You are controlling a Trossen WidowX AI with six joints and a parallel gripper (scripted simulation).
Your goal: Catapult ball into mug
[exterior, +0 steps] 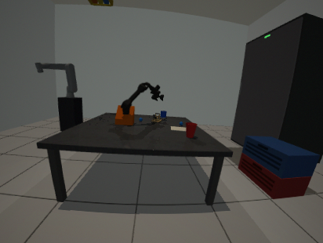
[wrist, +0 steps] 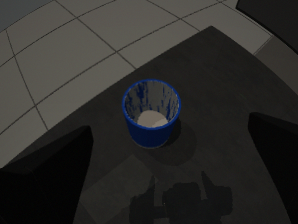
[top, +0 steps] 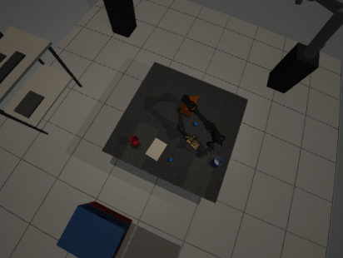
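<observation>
Now: gripper tip 310 mm to the left of the black ball, 200 mm above it and 70 mm past it. The rest, counted from my gripper tip: flat pad: 560 mm to the right, 250 mm below, 190 mm ahead; then wooden catapult: 250 mm to the right, 210 mm below, 70 mm behind; then blue mug: 230 mm below, 90 mm to the left, 70 mm ahead.
</observation>
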